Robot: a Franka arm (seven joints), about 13 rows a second.
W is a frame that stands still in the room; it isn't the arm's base.
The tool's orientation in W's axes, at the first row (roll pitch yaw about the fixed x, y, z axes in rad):
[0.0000, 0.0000, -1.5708]
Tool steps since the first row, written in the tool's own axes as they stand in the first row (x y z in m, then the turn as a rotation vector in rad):
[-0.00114, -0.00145, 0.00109, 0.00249, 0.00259, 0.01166]
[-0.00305, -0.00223, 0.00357, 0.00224, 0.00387, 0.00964]
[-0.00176, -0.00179, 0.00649, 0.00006, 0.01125, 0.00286]
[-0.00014, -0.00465, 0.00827, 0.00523, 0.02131, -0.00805]
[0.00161, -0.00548, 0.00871, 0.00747, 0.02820, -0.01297]
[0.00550, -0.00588, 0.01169, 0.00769, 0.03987, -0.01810]
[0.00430, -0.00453, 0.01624, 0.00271, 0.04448, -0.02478]
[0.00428, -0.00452, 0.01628, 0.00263, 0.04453, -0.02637]
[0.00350, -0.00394, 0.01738, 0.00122, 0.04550, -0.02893]
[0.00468, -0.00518, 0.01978, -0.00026, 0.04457, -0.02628]
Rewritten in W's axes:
[-0.00145, 0.00114, 0.00109, 0.00259, -0.00249, 0.01166]
[-0.00223, 0.00305, 0.00357, 0.00387, -0.00224, 0.00964]
[-0.00179, 0.00176, 0.00649, 0.01125, -0.00006, 0.00286]
[-0.00465, 0.00014, 0.00827, 0.02131, -0.00523, -0.00805]
[-0.00548, -0.00161, 0.00871, 0.02820, -0.00747, -0.01297]
[-0.00588, -0.00550, 0.01169, 0.03987, -0.00769, -0.01810]
[-0.00453, -0.00430, 0.01624, 0.04448, -0.00271, -0.02478]
[-0.00452, -0.00428, 0.01628, 0.04453, -0.00263, -0.02637]
[-0.00394, -0.00350, 0.01738, 0.04550, -0.00122, -0.02893]
[-0.00518, -0.00468, 0.01978, 0.04457, 0.00026, -0.02628]

